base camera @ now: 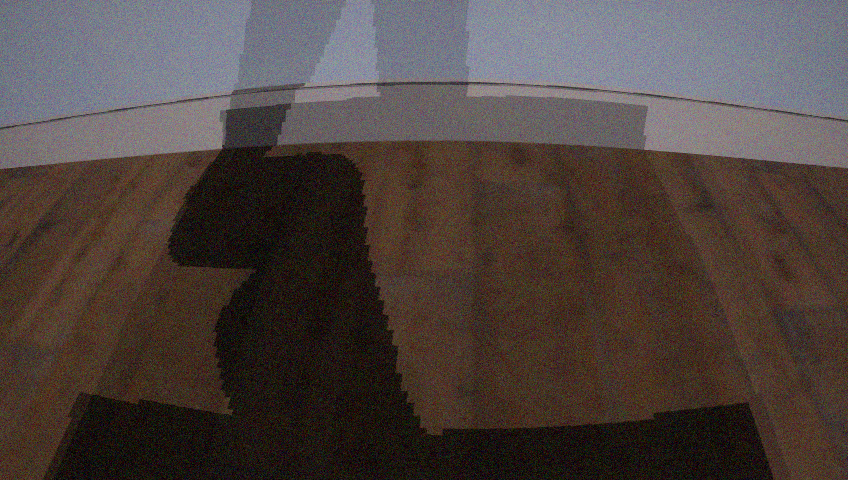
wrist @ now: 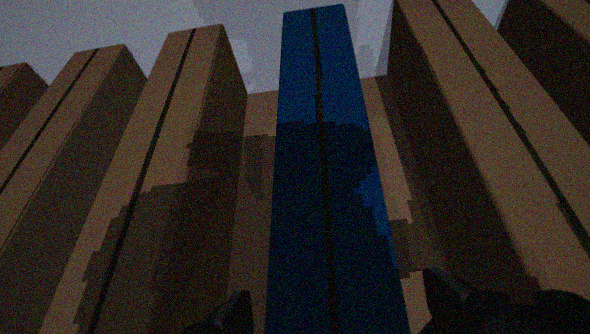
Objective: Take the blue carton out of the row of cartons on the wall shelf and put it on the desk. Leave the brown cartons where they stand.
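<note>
The blue carton stands upright in the row in the wrist view, with a dark line down its front and a shadow over its lower part. My gripper is open and empty. Its two dark fingertips show at the bottom edge of the wrist view, one to the left and one to the right of the blue carton, with a gap on each side. The carton's foot is hidden below the frame. Brown cartons stand on both sides, one to the left and one to the right. The desk does not show in either view.
More brown cartons stand farther out on both sides. A brown shelf surface shows between the cartons, with a pale wall above. The base camera shows a wood floor, a white baseboard and a shadow of the arm.
</note>
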